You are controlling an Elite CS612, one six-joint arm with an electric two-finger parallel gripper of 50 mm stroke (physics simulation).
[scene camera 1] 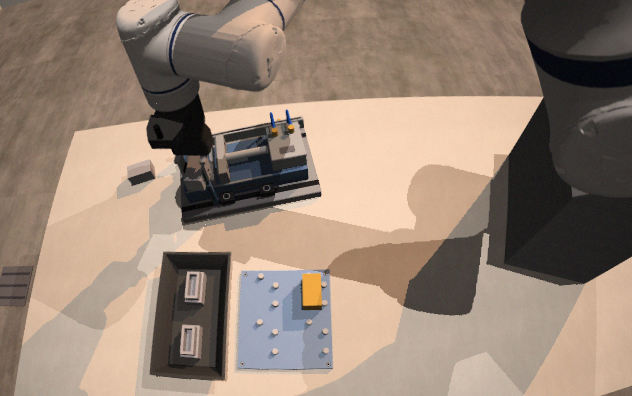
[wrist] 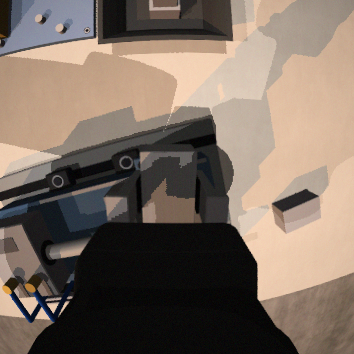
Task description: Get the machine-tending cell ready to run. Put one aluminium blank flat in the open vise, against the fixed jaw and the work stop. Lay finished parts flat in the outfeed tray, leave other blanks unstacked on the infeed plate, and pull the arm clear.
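Places are measured from the arm's base along level axes (x ahead, y left, z up), in millimetres.
Pixels of known places: gripper, fingertip midpoint: (scene camera 1: 198, 176) (wrist: 168, 183).
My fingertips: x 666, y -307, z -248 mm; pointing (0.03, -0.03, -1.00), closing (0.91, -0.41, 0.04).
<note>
Behind a point stands the place of what it marks.
My gripper (scene camera 1: 196, 161) @[x 666, y -307, z -248 mm] (wrist: 168, 183) @[x 666, y -307, z -248 mm] is shut on a plain aluminium blank (wrist: 168, 172) @[x 672, y -293, z -220 mm], with a finger on each side of it. It points down at the left end of the vise (scene camera 1: 287, 157) @[x 489, y -284, z -257 mm] (wrist: 95, 200) @[x 586, y -305, z -292 mm], by the jaw at that end. Whether the blank touches the jaw or the work stop is hidden. Two finished parts with pockets (scene camera 1: 195, 287) @[x 742, y -120, z -319 mm] (scene camera 1: 191, 341) @[x 775, y -19, z -305 mm] lie apart in the dark outfeed tray (scene camera 1: 226, 320) @[x 703, y -36, z -310 mm] (wrist: 165, 36) @[x 720, y -182, z -310 mm]. The blue infeed plate (scene camera 1: 290, 357) @[x 621, y 61, z -344 mm] (wrist: 75, 31) @[x 631, y -115, z -344 mm] bears pegs and an orange block (scene camera 1: 312, 290) @[x 540, y -32, z -308 mm].
A plain grey block (scene camera 1: 141, 171) @[x 802, y -433, z -319 mm] (wrist: 297, 211) @[x 802, y -435, z -319 mm] lies on the table, left of the vise in the scene view. Blue hoses on brass fittings (scene camera 1: 274, 131) @[x 493, y -345, z -242 mm] (wrist: 31, 286) @[x 495, y -348, z -242 mm] rise from the vise's far end. The robot's dark pedestal (scene camera 1: 555, 225) @[x 140, y 81, z -163 mm] stands at the right.
</note>
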